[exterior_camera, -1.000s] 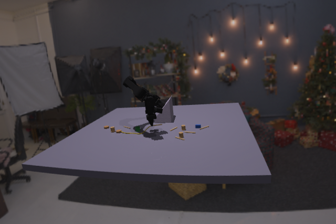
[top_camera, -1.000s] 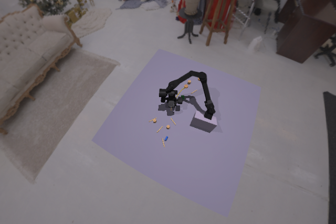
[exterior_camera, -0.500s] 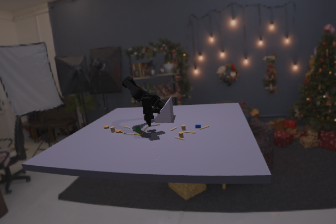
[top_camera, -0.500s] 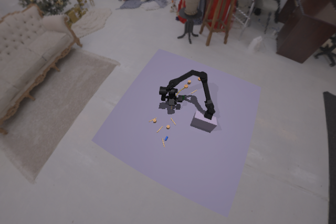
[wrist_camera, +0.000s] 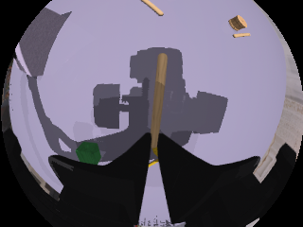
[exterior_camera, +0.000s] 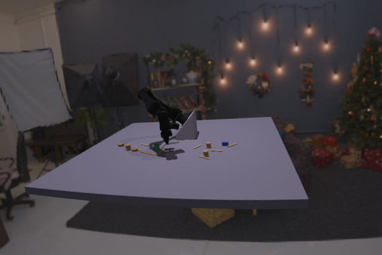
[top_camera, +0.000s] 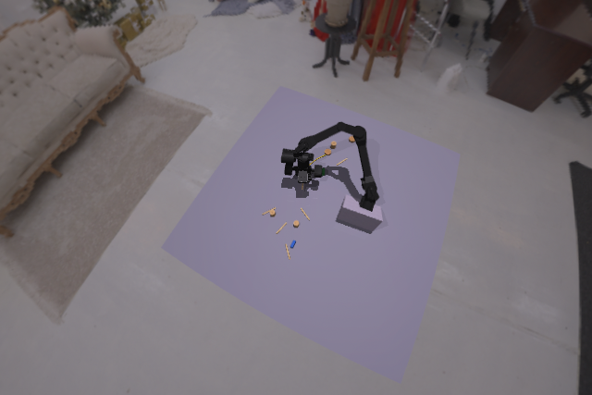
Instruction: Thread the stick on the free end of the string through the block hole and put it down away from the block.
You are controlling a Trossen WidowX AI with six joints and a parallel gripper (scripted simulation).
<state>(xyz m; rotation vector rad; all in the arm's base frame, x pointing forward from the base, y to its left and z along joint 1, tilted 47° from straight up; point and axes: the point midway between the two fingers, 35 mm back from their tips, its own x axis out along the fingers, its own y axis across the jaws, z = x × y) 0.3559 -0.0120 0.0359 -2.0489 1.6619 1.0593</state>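
Now: gripper tip 240 mm to the left of the round wooden button, 50 mm past it and 50 mm above it. Round my gripper tip: blue block 330 mm to the left, 100 mm behind, 40 mm below; then green block 100 mm to the right, 70 mm behind, 40 mm below; then thin wooden stick 10 mm to the left, 10 mm behind.
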